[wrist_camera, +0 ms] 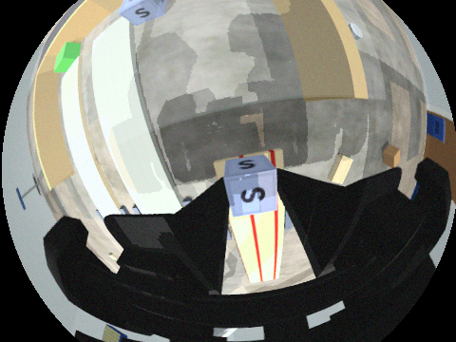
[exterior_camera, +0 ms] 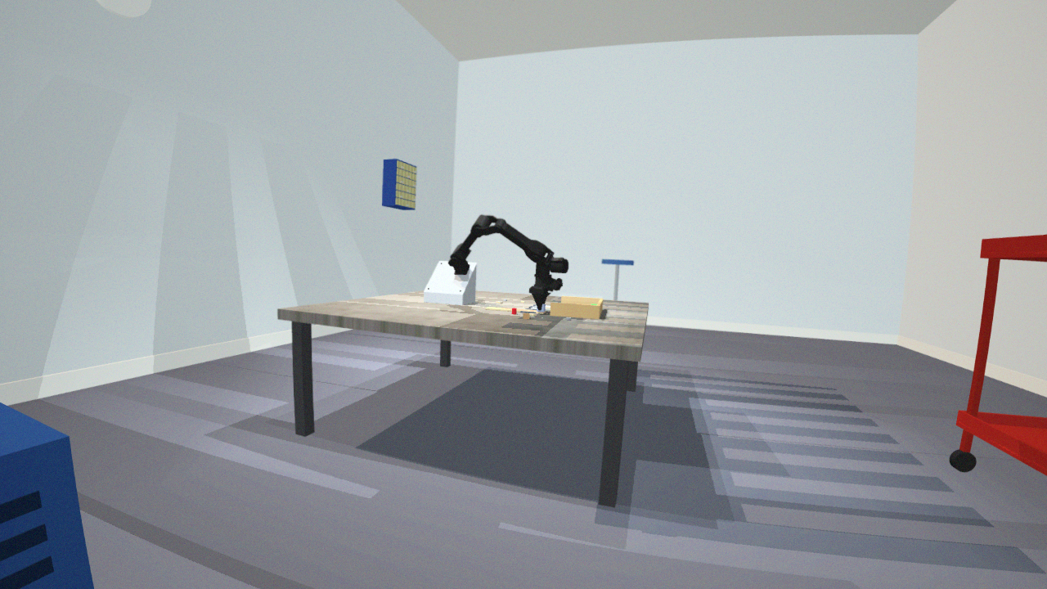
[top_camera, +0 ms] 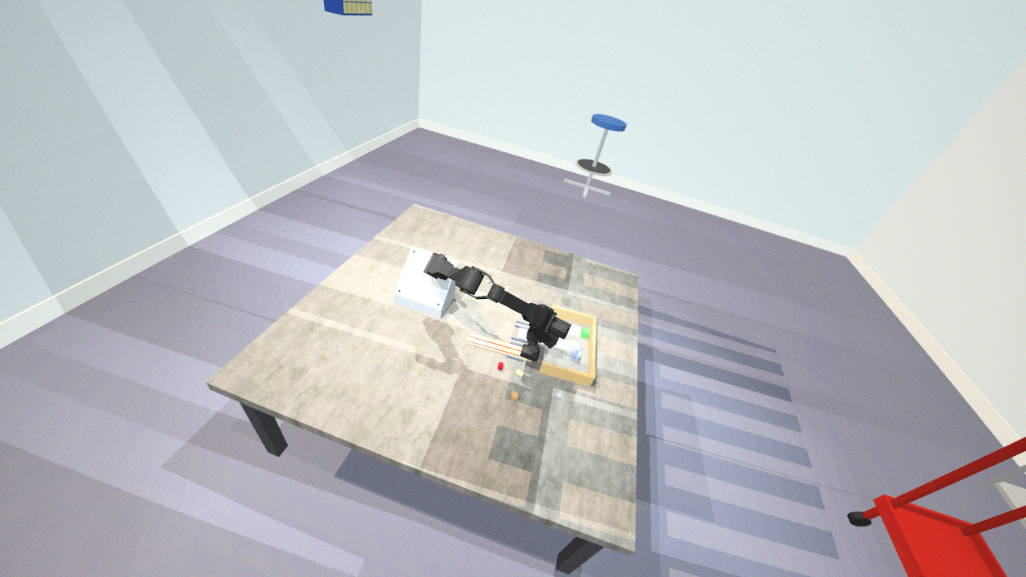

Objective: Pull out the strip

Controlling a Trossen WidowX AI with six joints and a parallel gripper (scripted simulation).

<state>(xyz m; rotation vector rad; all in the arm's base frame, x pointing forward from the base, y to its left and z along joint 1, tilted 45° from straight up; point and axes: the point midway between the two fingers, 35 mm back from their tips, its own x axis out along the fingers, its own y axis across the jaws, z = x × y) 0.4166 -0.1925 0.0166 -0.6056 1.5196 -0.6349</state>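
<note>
The red piece lies 80 mm behind my gripper tip and 100 mm to the right of it. The rest, counted from my gripper tip: tan cube: 10 mm behind, 200 mm to the right.
</note>
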